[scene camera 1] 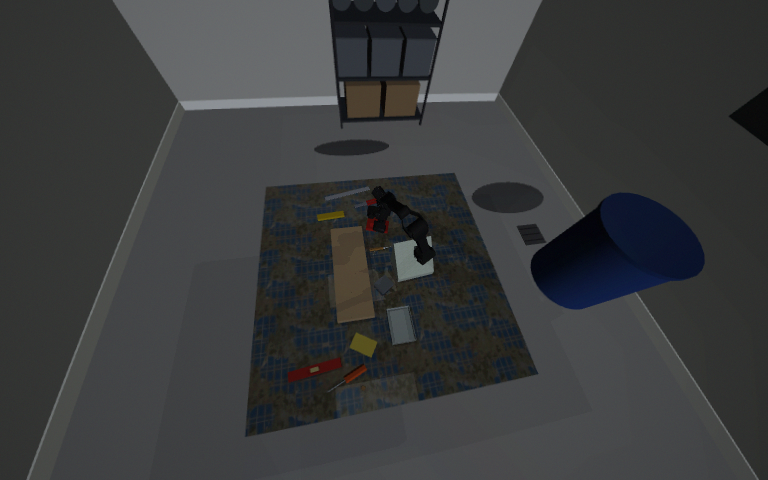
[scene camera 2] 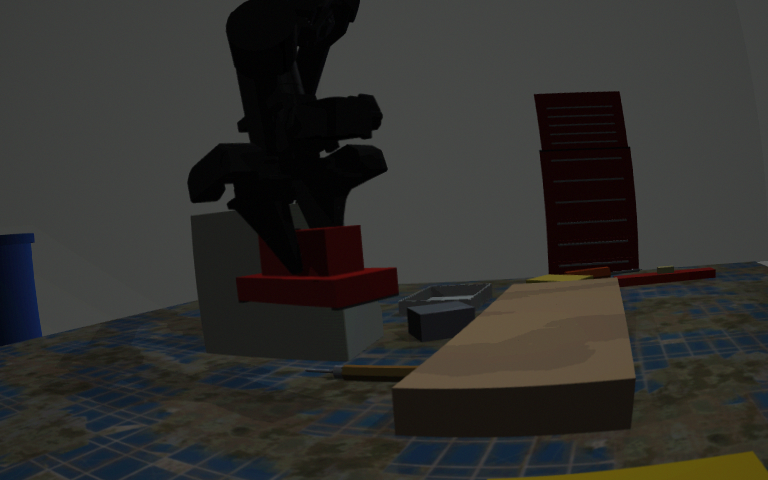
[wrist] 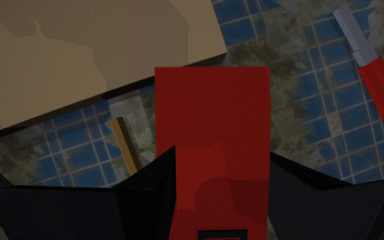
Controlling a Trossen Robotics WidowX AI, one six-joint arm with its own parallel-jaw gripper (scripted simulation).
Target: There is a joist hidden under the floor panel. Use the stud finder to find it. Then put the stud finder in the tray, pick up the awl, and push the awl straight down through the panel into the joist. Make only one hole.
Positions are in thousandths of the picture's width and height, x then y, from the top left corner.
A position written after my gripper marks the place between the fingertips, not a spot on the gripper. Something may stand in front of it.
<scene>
I see my gripper (scene camera 2: 413, 564), a red stud finder (wrist: 569, 494), an awl (scene camera 2: 484, 778), a grey block (scene camera 2: 574, 670) and a grey tray (scene camera 1: 523, 682).
The awl also shows in the wrist view (wrist: 309, 527). My gripper is seen too in the wrist view (wrist: 556, 635).
</scene>
